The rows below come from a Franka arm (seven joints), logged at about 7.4 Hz.
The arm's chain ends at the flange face. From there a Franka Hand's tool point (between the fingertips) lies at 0.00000 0.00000 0.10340 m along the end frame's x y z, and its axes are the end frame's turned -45 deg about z.
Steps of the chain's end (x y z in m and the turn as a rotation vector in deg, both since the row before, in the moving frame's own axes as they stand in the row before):
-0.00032, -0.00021, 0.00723, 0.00, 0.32, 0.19
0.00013, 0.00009, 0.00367, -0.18, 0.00, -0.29
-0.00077, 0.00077, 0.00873, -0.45, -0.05, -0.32
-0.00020, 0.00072, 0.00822, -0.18, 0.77, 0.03
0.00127, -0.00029, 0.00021, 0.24, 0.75, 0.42
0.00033, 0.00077, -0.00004, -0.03, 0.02, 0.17
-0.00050, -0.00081, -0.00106, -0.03, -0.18, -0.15
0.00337, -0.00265, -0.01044, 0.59, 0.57, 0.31
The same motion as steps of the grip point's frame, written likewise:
0.00033, 0.00003, 0.00723, -0.23, 0.23, 0.19
-0.00020, 0.00039, 0.00367, -0.13, -0.13, -0.29
-0.00173, 0.00051, 0.00873, -0.28, -0.35, -0.32
0.00010, 0.00158, 0.00821, -0.67, 0.42, 0.03
0.00236, 0.00135, 0.00020, -0.36, 0.70, 0.42
-0.00032, 0.00084, -0.00004, -0.04, -0.01, 0.17
-0.00005, -0.00112, -0.00106, 0.11, -0.15, -0.15
0.00574, 0.00049, -0.01045, 0.01, 0.82, 0.31

